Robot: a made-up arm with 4 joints.
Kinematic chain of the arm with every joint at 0, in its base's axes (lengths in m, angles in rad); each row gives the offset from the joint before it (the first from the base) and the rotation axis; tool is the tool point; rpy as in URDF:
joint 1: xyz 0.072 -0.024 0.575 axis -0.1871 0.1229 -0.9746
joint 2: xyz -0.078 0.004 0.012 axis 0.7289 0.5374 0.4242
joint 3: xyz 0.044 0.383 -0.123 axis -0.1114 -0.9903 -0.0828
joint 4: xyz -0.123 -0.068 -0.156 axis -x
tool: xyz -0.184 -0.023 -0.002 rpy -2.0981 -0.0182 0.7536
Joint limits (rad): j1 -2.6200..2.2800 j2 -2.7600..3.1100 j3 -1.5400..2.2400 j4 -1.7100..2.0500
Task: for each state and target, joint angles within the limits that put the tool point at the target. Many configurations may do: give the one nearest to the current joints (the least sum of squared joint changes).
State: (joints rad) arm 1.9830 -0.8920 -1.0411 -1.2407
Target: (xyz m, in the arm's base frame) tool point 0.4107 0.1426 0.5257
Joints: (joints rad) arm 1.7356 -0.3262 -1.5260 -1.2069
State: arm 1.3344 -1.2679 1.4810 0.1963
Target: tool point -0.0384 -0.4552 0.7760
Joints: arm 0.8519 -1.9981 1.5017 0.1000
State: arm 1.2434 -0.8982 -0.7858 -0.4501
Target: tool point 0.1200 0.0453 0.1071
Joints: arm 2.0199 -0.7834 -0.2760 -0.6164
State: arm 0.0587 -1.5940 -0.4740 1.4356
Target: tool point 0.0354 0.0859 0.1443
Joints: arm 0.4125 -1.0874 -0.3145 1.7346
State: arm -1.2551 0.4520 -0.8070 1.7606
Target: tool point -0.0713 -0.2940 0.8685
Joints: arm -0.9894 1.1534 -1.0456 1.9411
